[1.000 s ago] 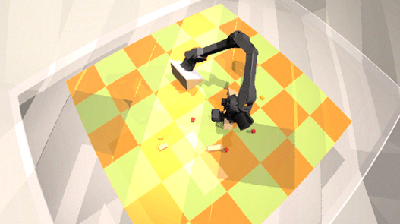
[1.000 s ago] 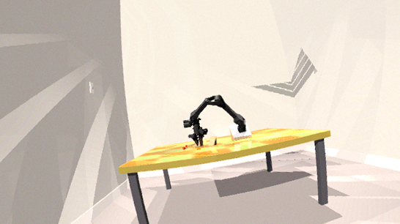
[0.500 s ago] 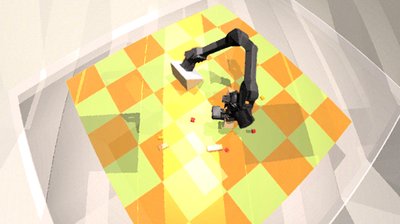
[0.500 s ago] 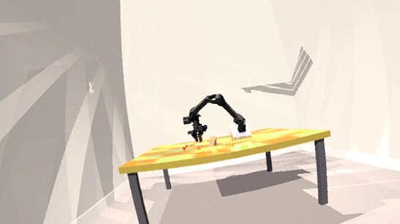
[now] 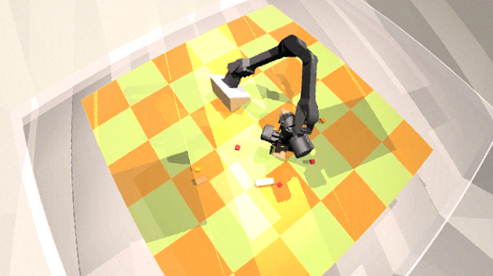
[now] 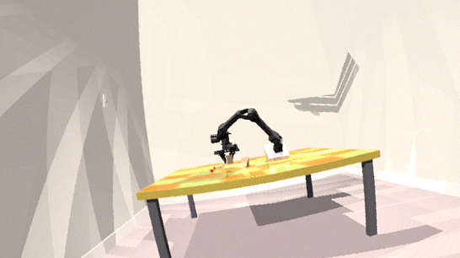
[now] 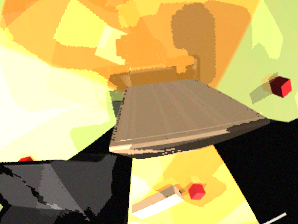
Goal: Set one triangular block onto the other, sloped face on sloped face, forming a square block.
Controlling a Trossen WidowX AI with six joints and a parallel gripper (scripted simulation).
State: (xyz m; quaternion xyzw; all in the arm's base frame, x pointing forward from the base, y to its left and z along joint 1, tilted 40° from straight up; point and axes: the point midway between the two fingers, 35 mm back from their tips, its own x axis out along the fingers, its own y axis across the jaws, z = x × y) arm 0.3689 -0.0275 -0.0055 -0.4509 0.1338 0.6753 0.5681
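The tan triangular block is 1 cm to the left of my gripper tip and 1 cm above it. Also, from my gripper tip: flat tan piece 12 cm behind, 33 cm to the right, 3 cm below.
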